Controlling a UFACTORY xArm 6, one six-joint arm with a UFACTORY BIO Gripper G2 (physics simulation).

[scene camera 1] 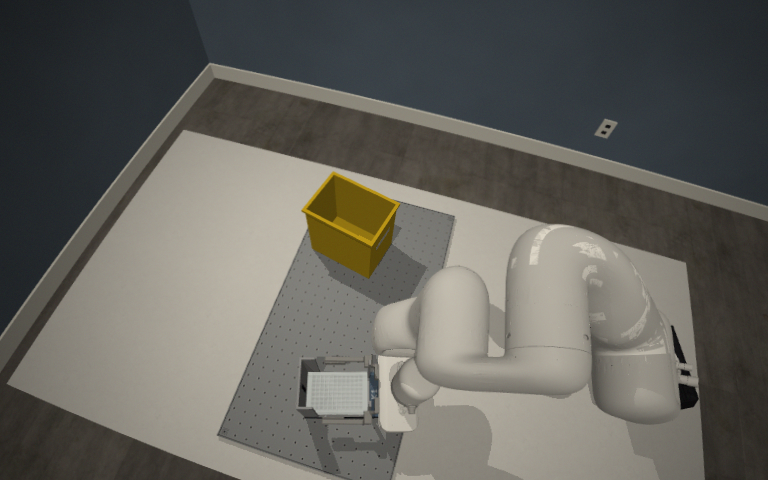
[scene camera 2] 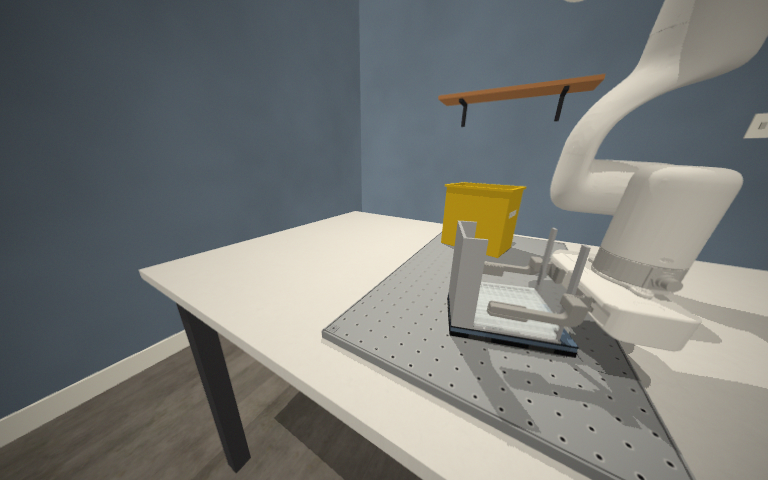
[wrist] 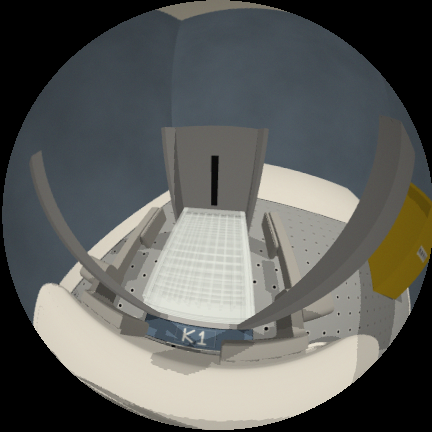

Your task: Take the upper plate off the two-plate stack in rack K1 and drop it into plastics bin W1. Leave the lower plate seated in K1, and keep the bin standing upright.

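Places are measured from the arm's base along level axes (x ahead, y left, z up), in millimetres.
Pixels of known places: end effector, tool point: (scene camera 1: 334,389) (scene camera 2: 496,286) (wrist: 207,230).
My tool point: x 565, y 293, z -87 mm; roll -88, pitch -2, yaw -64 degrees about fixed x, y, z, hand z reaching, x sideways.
Observation:
Ahead of a thing's pixels: the offset from my tool point to its top centre. "spot": to the spot under its first point. Level surfaces: height alone.
White gridded plates {1 mm right, 5 mm back, 15 mm down} (scene camera 1: 336,393) (scene camera 2: 512,295) (wrist: 205,265) lie stacked in rack K1, against its tall grey back panel {spot: 27 mm left, 53 mm ahead, 64 mm up} (scene camera 1: 301,384) (scene camera 2: 465,283) (wrist: 192,165). I cannot make out the seam between upper and lower plate. My gripper (scene camera 1: 326,390) (scene camera 2: 489,287) (wrist: 212,230) is partly open, its fingers level along the two long sides of the stack, outside the rack's front posts. A gap shows between each finger and the plates. The yellow bin W1 {348 mm right, 140 mm ahead, 118 mm up} (scene camera 1: 339,243) (scene camera 2: 481,215) (wrist: 395,250) stands upright behind the rack in the second scene view; the inside seen in the first scene view is empty.
The rack and bin stand on a grey perforated board {63 mm down} (scene camera 1: 283,333) (scene camera 2: 396,322) on the white table {75 mm down} (scene camera 1: 141,283) (scene camera 2: 271,271). The rack's two slim posts {spot: 60 mm right, 48 mm back, 43 mm up} (scene camera 2: 547,257) (wrist: 392,165) rise close to the gripper body. A wooden shelf (scene camera 2: 521,90) hangs on the wall.

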